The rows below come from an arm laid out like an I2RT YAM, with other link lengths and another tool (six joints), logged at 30 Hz.
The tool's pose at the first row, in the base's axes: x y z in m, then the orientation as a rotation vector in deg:
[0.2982 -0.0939 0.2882 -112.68 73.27 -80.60]
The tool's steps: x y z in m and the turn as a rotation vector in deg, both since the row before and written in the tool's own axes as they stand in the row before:
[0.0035 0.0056 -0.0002 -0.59 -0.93 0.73]
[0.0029 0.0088 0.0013 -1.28 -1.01 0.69]
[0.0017 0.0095 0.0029 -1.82 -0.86 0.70]
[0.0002 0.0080 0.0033 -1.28 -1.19 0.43]
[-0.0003 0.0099 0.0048 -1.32 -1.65 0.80]
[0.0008 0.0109 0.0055 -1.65 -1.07 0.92]
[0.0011 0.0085 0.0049 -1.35 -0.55 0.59]
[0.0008 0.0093 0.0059 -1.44 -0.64 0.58]
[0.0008 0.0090 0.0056 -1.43 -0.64 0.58]
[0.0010 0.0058 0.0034 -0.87 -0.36 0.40]
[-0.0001 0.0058 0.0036 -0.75 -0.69 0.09]
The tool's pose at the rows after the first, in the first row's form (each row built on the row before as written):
[0.2958 -0.0996 0.2859 -112.83 74.01 -78.96]
[0.2932 -0.1066 0.2802 -113.48 75.31 -76.97]
[0.2914 -0.1130 0.2727 -114.39 77.17 -74.90]
[0.2902 -0.1174 0.2653 -115.30 78.15 -72.77]
[0.2891 -0.1223 0.2555 -116.03 79.24 -69.90]
[0.2879 -0.1285 0.2450 -116.63 80.97 -67.49]
[0.2872 -0.1337 0.2366 -117.15 82.38 -65.95]
[0.2865 -0.1390 0.2269 -117.75 83.81 -64.24]
[0.2855 -0.1440 0.2176 -118.32 85.22 -62.52]
[0.2846 -0.1476 0.2119 -118.61 86.13 -61.48]
[0.2836 -0.1501 0.2056 -119.19 86.51 -60.22]

